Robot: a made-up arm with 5 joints. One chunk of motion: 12 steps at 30 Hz.
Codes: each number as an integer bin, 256 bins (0 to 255) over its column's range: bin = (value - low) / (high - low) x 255, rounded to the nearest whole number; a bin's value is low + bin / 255 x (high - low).
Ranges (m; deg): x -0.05..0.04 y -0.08..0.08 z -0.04..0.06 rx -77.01..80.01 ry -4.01..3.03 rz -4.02..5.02
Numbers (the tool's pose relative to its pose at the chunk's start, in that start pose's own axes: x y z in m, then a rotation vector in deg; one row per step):
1: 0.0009 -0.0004 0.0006 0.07 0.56 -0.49
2: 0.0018 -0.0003 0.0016 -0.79 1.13 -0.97
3: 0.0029 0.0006 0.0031 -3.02 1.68 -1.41
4: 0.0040 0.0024 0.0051 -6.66 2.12 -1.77
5: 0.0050 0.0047 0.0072 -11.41 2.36 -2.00
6: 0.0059 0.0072 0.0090 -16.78 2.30 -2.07
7: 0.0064 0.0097 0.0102 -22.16 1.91 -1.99
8: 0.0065 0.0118 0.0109 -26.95 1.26 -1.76
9: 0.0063 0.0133 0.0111 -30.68 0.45 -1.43
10: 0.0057 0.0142 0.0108 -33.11 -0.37 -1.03
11: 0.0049 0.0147 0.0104 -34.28 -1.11 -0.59
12: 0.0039 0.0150 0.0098 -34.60 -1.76 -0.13
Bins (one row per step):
1: 144 127 104 125 166 100
2: 147 127 106 124 186 86
3: 150 128 110 120 206 74
4: 153 131 115 114 222 63
5: 156 135 120 107 231 57
6: 158 139 125 98 229 55
7: 160 143 128 89 214 57
8: 160 146 130 81 191 64
9: 160 149 130 75 162 73
10: 158 150 130 71 132 84
11: 156 151 129 69 105 97
12: 153 151 127 69 81 110

